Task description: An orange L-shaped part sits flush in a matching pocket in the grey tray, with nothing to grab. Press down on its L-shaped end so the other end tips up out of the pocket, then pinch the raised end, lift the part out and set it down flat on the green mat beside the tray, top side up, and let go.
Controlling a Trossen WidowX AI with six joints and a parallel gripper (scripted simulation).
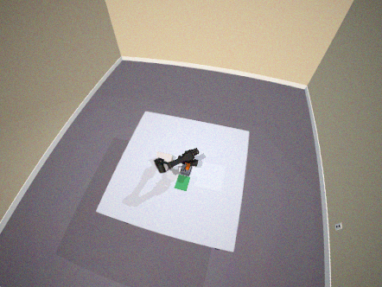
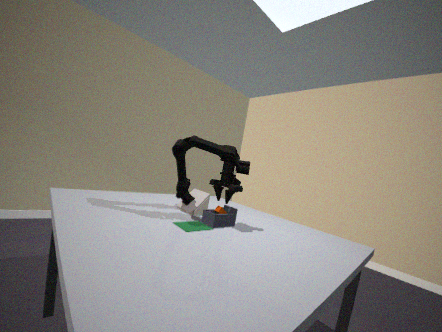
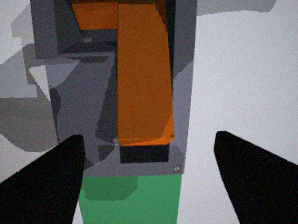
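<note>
My gripper tip is now 80 mm above the orange L-shaped part, 30 mm to the right of it and 20 mm past it. The rest, counted from my gripper tip: green mat 140 mm to the right, 130 mm below.
</note>
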